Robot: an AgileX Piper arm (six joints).
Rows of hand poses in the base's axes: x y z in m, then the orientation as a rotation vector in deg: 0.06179 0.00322 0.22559 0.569 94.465 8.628; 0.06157 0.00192 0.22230 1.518 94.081 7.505; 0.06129 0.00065 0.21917 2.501 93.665 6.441; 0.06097 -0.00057 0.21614 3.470 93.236 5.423; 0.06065 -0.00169 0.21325 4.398 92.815 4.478; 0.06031 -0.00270 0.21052 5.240 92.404 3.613; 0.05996 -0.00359 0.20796 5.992 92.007 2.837; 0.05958 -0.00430 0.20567 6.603 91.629 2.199; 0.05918 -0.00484 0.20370 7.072 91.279 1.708; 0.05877 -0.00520 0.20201 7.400 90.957 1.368; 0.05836 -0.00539 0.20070 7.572 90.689 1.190; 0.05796 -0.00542 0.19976 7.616 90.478 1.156; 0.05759 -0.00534 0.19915 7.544 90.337 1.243; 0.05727 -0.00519 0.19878 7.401 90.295 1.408; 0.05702 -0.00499 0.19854 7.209 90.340 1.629; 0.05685 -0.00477 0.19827 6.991 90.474 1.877; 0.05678 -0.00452 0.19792 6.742 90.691 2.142
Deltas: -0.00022 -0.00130 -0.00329 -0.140 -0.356 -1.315; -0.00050 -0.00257 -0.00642 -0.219 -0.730 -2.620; -0.00082 -0.00379 -0.00945 -0.276 -1.109 -3.891; -0.00114 -0.00491 -0.01234 -0.311 -1.474 -5.093; -0.00148 -0.00592 -0.01507 -0.345 -1.828 -6.191; -0.00183 -0.00681 -0.01763 -0.377 -2.168 -7.178; -0.00221 -0.00752 -0.01992 -0.404 -2.497 -7.988; -0.00261 -0.00806 -0.02189 -0.423 -2.806 -8.616; -0.00302 -0.00842 -0.02358 -0.429 -3.099 -9.058; -0.00343 -0.00861 -0.02489 -0.427 -3.350 -9.296; -0.00383 -0.00864 -0.02583 -0.410 -3.557 -9.358; -0.00420 -0.00856 -0.02644 -0.389 -3.704 -9.267; -0.00452 -0.00841 -0.02681 -0.365 -3.758 -9.075; -0.00477 -0.00821 -0.02705 -0.338 -3.730 -8.811; -0.00494 -0.00799 -0.02732 -0.315 -3.615 -8.508; -0.00501 -0.00774 -0.02767 -0.304 -3.420 -8.170
